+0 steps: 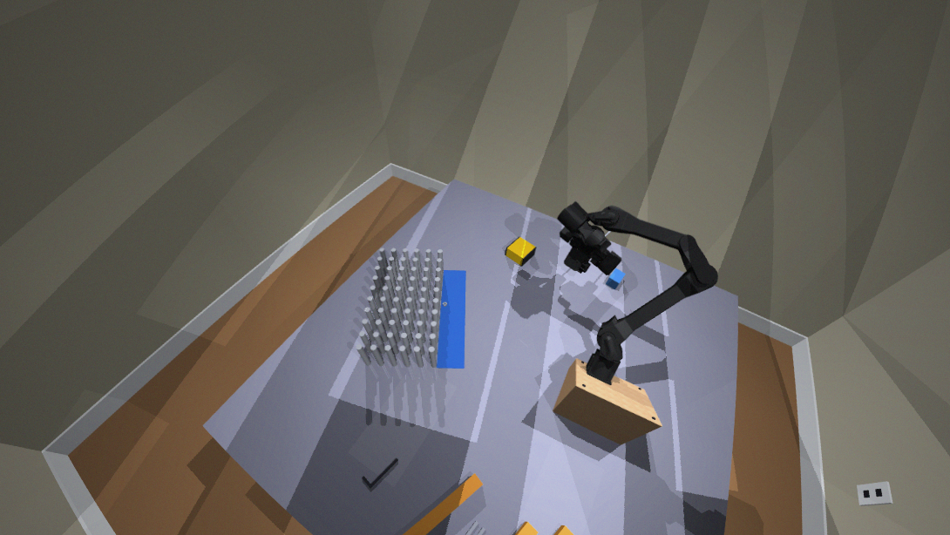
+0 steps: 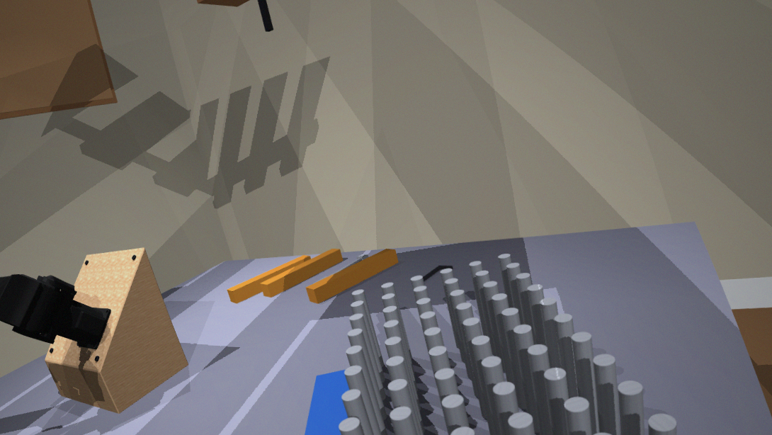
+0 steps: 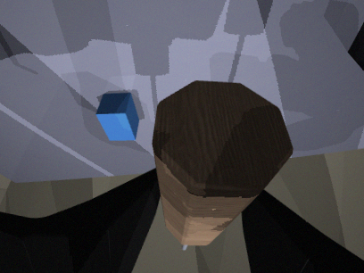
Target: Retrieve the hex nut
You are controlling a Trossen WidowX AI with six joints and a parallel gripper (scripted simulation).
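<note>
My gripper tip is 100 mm to the left of the wooden-handled pick and 30 mm past it. The rest, counted from my gripper tip: yellow block 220 mm ahead, 160 mm below, 40 mm to the right; blue cube 160 mm below, 130 mm behind, 100 mm to the right; blue taped strip 310 mm to the left, 310 mm ahead, 180 mm below.
</note>
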